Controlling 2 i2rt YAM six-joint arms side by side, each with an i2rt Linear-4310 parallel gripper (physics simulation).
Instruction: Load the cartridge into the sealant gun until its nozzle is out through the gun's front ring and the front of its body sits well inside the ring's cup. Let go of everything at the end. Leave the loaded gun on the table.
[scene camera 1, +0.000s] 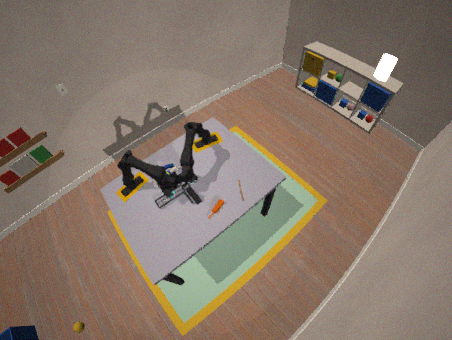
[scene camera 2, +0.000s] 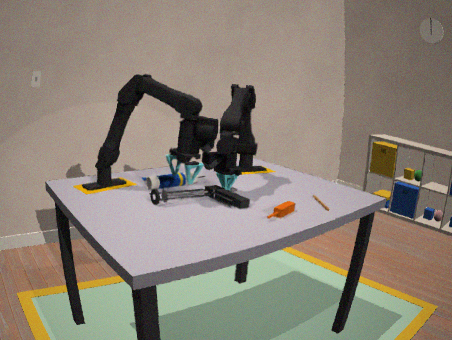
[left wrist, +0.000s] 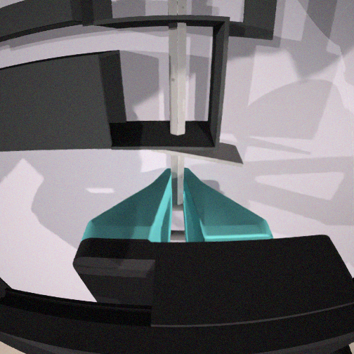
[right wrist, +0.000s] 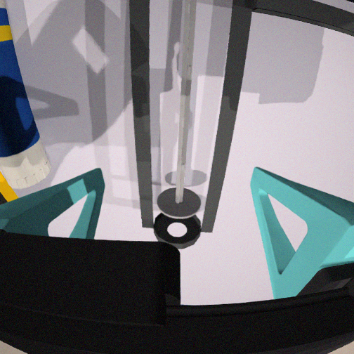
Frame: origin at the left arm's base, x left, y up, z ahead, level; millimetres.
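Seen in the pictures: left gripper, fingertip midpoint: (scene camera 1: 192, 182); right gripper, fingertip midpoint: (scene camera 1: 167, 192) (scene camera 2: 182, 179); left arm's base at its link origin: (scene camera 1: 206, 141) (scene camera 2: 245, 170); right arm's base at its link origin: (scene camera 1: 132, 186) (scene camera 2: 104, 185).
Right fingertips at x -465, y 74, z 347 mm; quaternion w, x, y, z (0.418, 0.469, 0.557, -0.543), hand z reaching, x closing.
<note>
Pixels of each thing's top centre, then the offset from my right fingertips to it. "pt": a spot on its surface instead. Level surfaces: height alone.
- black sealant gun at a spot on its surface: (scene camera 2: 227, 196) (scene camera 1: 191, 196) pt dx +139, dy -48, dz +78 mm
- orange tool at its top centre: (scene camera 2: 280, 207) (scene camera 1: 215, 208) dx +243, dy -44, dz +253 mm
- thin brown stick at its top centre: (scene camera 2: 320, 201) (scene camera 1: 240, 189) dx +476, dy -67, dz +202 mm
- table at its surface level: dy -74 mm
The black sealant gun (scene camera 1: 191, 195) (scene camera 2: 227, 196) lies on the table, its front ring (scene camera 2: 155, 196) (right wrist: 161, 231) at the picture's left. In the right wrist view the plunger disc (right wrist: 175, 206) sits close behind the ring, with no cartridge between the rails. The cartridge (scene camera 1: 169, 166) (scene camera 2: 169, 181) (right wrist: 10, 85), blue with a yellow band and a white end, lies beside the gun. My left gripper (scene camera 2: 228, 188) (left wrist: 177, 176) is shut on the pale plunger rod (left wrist: 177, 90) behind the gun's frame. My right gripper (scene camera 2: 183, 179) (right wrist: 177, 175) is open and empty above the gun's front part.
An orange tool (scene camera 1: 218, 206) (scene camera 2: 285, 209) and a thin brown stick (scene camera 1: 241, 191) (scene camera 2: 321, 202) lie on the table (scene camera 1: 150, 250) (scene camera 2: 125, 250), on the side away from the arm bases. The two arms stand close together over the gun.
</note>
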